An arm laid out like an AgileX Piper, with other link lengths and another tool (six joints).
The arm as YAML. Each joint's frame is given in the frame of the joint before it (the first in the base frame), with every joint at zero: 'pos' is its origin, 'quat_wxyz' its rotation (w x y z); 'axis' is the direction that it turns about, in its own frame. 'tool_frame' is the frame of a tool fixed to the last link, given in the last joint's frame.
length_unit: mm
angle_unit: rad
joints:
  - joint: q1
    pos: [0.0, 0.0, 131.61]
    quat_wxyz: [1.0, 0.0, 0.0, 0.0]
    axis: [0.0, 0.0, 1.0]
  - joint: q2
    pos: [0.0, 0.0, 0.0]
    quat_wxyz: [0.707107, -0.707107, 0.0, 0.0]
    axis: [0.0, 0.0, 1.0]
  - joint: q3
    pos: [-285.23, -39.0, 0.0]
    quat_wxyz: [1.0, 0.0, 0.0, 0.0]
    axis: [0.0, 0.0, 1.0]
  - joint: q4
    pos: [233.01, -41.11, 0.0]
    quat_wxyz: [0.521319, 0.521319, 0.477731, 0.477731]
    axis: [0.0, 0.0, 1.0]
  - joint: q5
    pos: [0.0, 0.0, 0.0]
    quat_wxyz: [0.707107, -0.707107, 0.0, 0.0]
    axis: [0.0, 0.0, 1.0]
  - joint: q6
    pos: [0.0, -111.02, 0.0]
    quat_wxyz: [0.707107, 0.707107, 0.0, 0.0]
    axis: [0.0, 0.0, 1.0]
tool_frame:
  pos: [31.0, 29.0, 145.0]
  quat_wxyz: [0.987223, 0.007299, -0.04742, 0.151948]
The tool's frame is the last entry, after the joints.
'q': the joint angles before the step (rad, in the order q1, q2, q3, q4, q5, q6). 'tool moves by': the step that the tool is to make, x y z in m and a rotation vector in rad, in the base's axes. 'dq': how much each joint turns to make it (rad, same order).
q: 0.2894, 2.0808, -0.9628, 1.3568, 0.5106, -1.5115
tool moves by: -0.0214, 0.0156, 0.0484, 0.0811, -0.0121, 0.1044
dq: 0.0021, -0.1161, 0.0037, -0.1091, 0.1352, 0.0787
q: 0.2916, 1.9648, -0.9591, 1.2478, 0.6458, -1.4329
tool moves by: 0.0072, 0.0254, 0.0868, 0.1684, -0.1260, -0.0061
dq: -0.0001, -0.1805, -0.0045, 0.0995, 0.0888, -0.0134
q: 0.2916, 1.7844, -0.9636, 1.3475, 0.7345, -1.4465
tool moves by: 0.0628, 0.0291, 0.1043, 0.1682, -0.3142, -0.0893
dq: 0.0342, -0.0850, -0.1342, 0.2746, -0.0731, -0.1959
